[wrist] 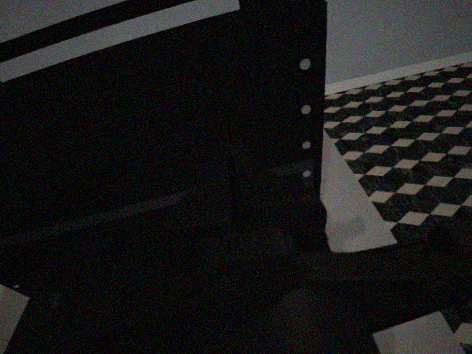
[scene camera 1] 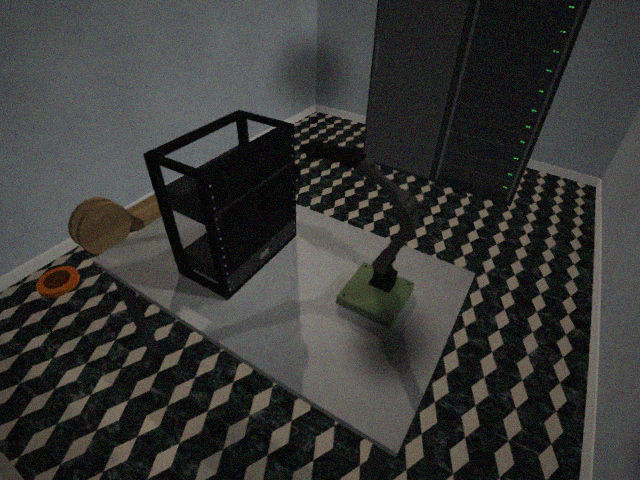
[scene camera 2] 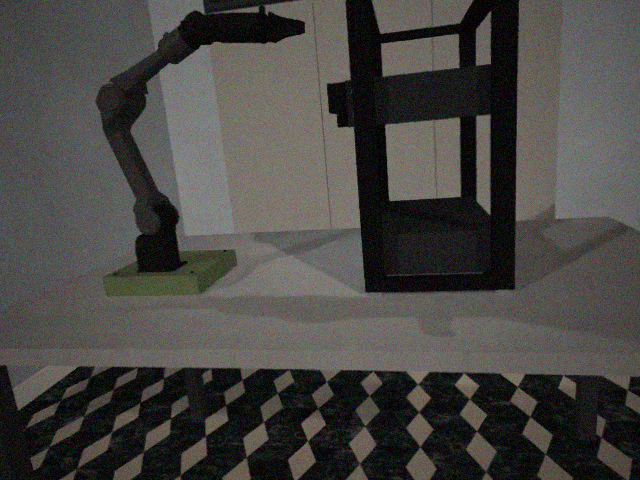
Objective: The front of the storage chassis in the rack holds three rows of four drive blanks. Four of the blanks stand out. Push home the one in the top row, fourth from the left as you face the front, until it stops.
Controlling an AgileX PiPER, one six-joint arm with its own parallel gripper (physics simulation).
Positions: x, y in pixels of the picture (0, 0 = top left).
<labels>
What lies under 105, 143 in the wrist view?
A black rack.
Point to a black rack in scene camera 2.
443, 235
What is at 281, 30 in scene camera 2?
My gripper.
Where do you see a black rack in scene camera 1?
245, 197
</labels>
